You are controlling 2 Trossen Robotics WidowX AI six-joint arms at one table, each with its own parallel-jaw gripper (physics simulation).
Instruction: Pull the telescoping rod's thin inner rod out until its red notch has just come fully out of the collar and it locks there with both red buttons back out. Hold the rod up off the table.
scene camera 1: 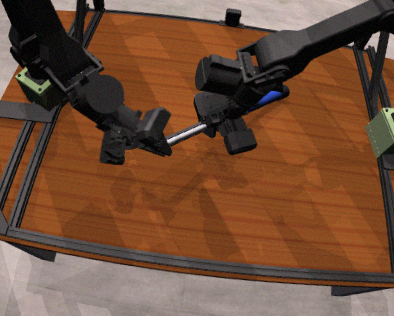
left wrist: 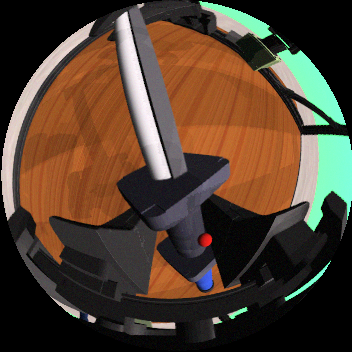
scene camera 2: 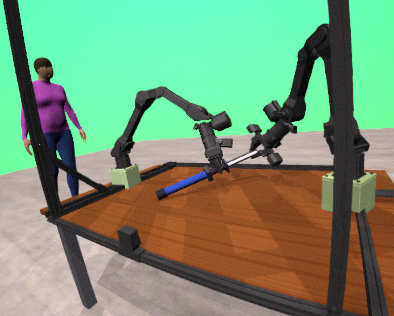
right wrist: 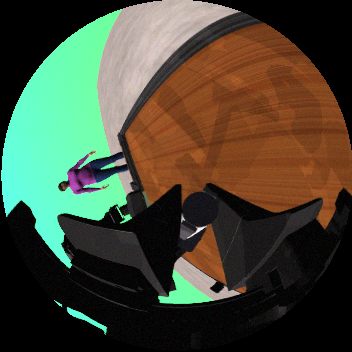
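Note:
The telescoping rod hangs tilted above the table. Its blue outer tube (scene camera 1: pixel 267 99) (scene camera 2: pixel 186 183) (left wrist: pixel 205 281) is at the lower end; its thin white-and-grey inner rod (scene camera 1: pixel 187 134) (scene camera 2: pixel 242 159) (left wrist: pixel 142 115) sticks out of the dark collar (left wrist: pixel 172 192). One red button (left wrist: pixel 205 240) shows on the collar; the other side is hidden. No red notch shows. My left gripper (scene camera 1: pixel 215 120) (scene camera 2: pixel 218 167) (left wrist: pixel 178 194) is shut on the collar, which sits skewed between the fingers. My right gripper (scene camera 1: pixel 162 145) (scene camera 2: pixel 260 150) (right wrist: pixel 192 189) is shut on the inner rod near its dark end cap (right wrist: pixel 200 209).
The wooden table (scene camera 1: pixel 150 215) (scene camera 2: pixel 240 225) has a dark metal frame around its edge. Green arm base blocks (scene camera 1: pixel 382 132) (scene camera 2: pixel 125 177) stand at both sides. A dark upright post (scene camera 2: pixel 340 150) stands in front in scene camera 2. A person (scene camera 2: pixel 50 107) stands beyond the table.

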